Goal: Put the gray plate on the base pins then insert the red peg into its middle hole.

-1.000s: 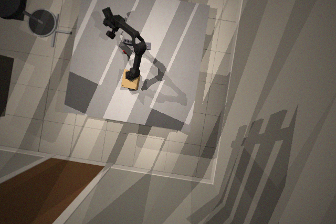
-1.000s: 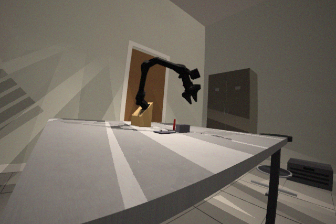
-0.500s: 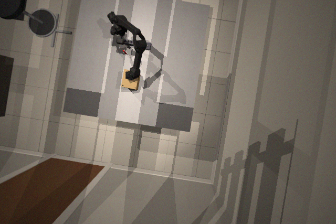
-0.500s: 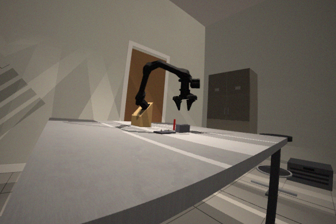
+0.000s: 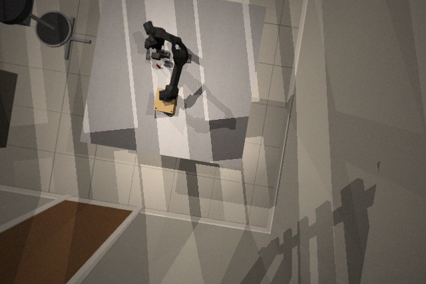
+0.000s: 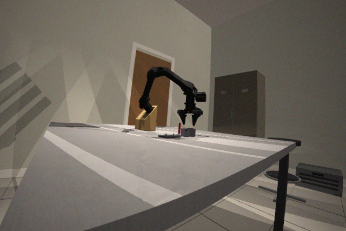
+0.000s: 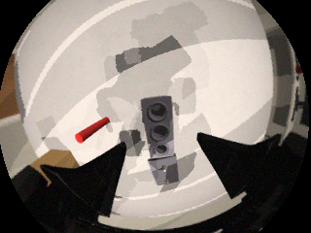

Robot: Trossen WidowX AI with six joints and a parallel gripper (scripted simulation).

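The gray plate is 30 mm below my gripper tip. Round my gripper tip: red peg (100 mm behind, 30 mm to the left, 30 mm below).
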